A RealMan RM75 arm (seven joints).
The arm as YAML. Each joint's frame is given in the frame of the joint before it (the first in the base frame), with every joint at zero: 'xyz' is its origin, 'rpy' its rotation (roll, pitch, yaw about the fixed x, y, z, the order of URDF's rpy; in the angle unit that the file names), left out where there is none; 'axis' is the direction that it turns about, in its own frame. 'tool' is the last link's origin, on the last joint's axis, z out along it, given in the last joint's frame.
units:
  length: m
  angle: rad
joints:
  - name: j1
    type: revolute
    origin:
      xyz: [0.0, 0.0, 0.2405]
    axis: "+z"
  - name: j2
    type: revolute
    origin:
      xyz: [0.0, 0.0, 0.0]
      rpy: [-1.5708, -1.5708, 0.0]
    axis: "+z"
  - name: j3
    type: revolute
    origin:
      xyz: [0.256, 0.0, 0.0]
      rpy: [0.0, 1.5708, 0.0]
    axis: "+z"
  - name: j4
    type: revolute
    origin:
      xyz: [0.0, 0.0, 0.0]
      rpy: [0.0, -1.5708, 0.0]
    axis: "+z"
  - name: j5
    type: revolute
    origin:
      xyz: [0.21, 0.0, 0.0]
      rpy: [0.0, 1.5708, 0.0]
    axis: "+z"
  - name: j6
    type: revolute
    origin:
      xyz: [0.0, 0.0, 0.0]
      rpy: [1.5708, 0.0, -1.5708]
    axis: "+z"
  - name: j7
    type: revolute
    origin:
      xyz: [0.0, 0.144, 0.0]
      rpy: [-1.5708, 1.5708, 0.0]
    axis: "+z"
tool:
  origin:
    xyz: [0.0, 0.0, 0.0]
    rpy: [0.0, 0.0, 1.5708]
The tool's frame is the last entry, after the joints.
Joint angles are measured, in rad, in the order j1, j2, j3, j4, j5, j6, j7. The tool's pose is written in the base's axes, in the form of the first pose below.
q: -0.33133 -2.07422 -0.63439 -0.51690 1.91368 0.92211 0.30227
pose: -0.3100, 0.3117, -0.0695; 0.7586, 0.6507, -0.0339; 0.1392, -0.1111, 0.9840; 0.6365, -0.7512, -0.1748
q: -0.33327 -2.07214 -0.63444 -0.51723 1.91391 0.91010 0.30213
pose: -0.3108, 0.3122, -0.0701; 0.7595, 0.6493, -0.0384; 0.1484, -0.1156, 0.9822; 0.6333, -0.7517, -0.1841
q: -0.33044 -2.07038 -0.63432 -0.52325 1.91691 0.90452 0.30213
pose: -0.3106, 0.3117, -0.0708; 0.7584, 0.6506, -0.0383; 0.1521, -0.1195, 0.9811; 0.6337, -0.7499, -0.1896
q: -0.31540 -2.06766 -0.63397 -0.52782 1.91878 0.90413 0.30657
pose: -0.3146, 0.3074, -0.0703; 0.7593, 0.6488, -0.0493; 0.1605, -0.1133, 0.9805; 0.6306, -0.7525, -0.1902
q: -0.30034 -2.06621 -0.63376 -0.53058 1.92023 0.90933 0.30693
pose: -0.3183, 0.3031, -0.0695; 0.7577, 0.6500, -0.0587; 0.1652, -0.1040, 0.9808; 0.6314, -0.7528, -0.1862
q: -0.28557 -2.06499 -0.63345 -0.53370 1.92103 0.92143 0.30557
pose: -0.3212, 0.2989, -0.0679; 0.7548, 0.6528, -0.0643; 0.1635, -0.0923, 0.9822; 0.6353, -0.7519, -0.1763
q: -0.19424 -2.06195 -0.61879 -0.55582 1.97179 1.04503 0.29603
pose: -0.3265, 0.2719, -0.0592; 0.7557, 0.6541, -0.0336; 0.0946, -0.0583, 0.9938; 0.6481, -0.7542, -0.1060
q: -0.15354 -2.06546 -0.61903 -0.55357 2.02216 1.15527 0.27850
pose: -0.3229, 0.2591, -0.0505; 0.7566, 0.6535, 0.0220; 0.0085, -0.0435, 0.9990; 0.6538, -0.7557, -0.0384
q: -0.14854 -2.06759 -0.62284 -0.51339 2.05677 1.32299 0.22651
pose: -0.3165, 0.2533, -0.0314; 0.7405, 0.6618, 0.1165; -0.1377, -0.0203, 0.9903; 0.6577, -0.7494, 0.0761
